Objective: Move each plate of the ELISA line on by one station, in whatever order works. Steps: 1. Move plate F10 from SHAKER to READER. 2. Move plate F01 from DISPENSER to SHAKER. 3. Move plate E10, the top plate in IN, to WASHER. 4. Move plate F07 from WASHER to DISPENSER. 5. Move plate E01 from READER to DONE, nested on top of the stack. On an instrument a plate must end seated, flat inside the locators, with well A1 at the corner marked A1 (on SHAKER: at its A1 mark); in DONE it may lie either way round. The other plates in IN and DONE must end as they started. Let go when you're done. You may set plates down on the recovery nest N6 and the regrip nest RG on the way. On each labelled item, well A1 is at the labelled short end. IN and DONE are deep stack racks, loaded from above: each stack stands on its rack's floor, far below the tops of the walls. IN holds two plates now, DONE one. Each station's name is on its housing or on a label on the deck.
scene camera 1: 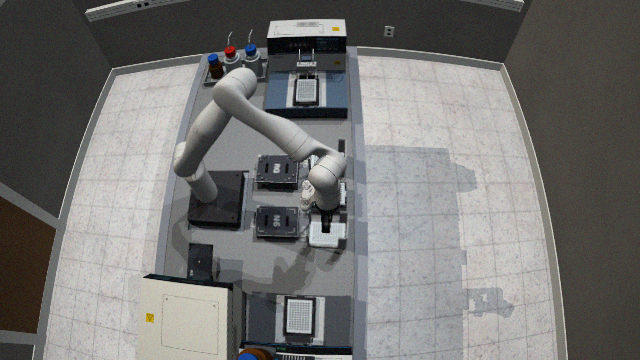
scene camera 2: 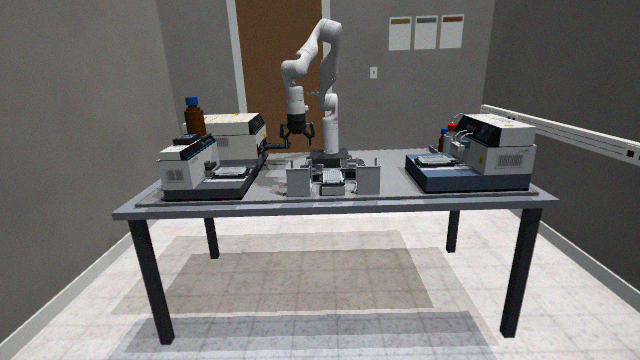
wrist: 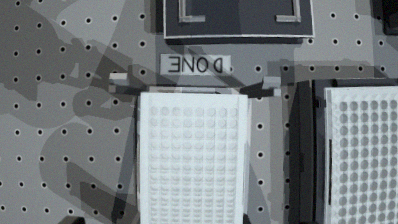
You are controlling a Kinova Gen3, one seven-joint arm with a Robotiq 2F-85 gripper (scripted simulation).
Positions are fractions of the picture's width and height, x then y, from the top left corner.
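Observation:
White well plate (wrist: 0.92, 0.69) in sight, white well plate (wrist: 0.47, 0.51) too. Dark reader tray (scene camera 1: 0.31, 0.70) visible, plus regrip nest (scene camera 1: 0.42, 0.50).

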